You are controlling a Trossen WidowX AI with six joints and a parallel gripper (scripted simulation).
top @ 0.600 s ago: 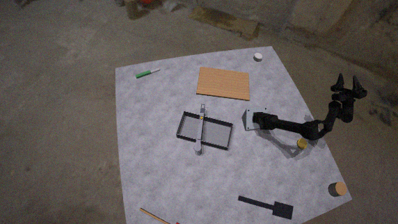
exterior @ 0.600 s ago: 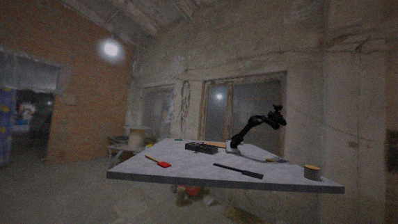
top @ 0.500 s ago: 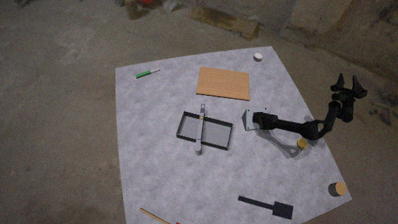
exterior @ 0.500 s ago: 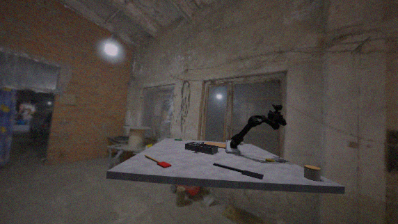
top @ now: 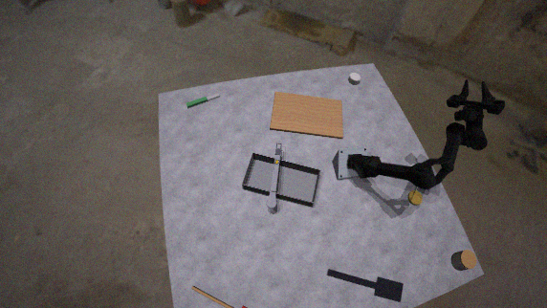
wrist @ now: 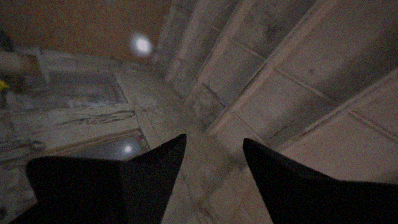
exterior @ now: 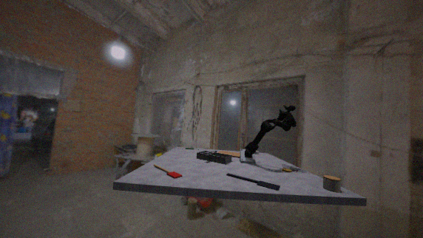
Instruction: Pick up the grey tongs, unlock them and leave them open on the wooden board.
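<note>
My gripper tip is 640 mm short of the yellow lock piece, 490 mm above it and 10 mm to the right of it. Also, from my gripper tip: yellow disc 550 mm below, 210 mm to the left, 10 mm ahead; then white cap 540 mm below, 520 mm to the right, 130 mm ahead; then cork-topped cylinder 530 mm to the left, 520 mm below, 120 mm behind.
</note>
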